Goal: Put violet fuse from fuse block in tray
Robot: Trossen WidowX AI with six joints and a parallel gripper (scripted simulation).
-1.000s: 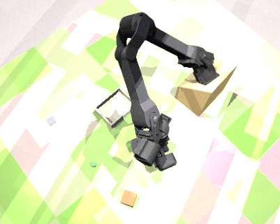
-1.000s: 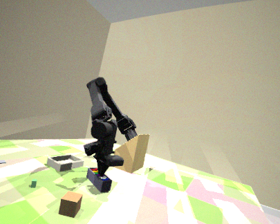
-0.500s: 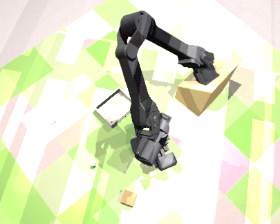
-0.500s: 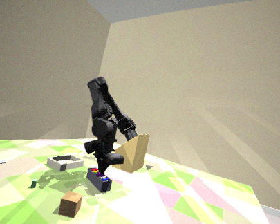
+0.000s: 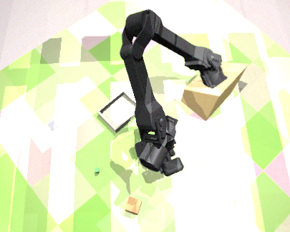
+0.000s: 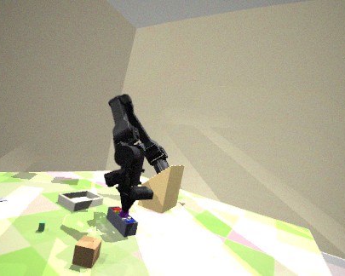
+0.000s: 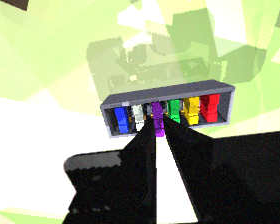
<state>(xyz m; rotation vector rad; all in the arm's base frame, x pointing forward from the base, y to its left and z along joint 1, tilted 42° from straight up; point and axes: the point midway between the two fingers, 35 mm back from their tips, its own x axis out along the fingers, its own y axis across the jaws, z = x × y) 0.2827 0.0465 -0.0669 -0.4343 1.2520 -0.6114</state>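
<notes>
My gripper tip is now 30 mm above the green fuse and 20 mm to the left of it. Also, from my gripper tip: grey tray 220 mm to the right, 50 mm below, 20 mm ahead; violet fuse 10 mm below; white fuse 30 mm below, 20 mm to the left.
</notes>
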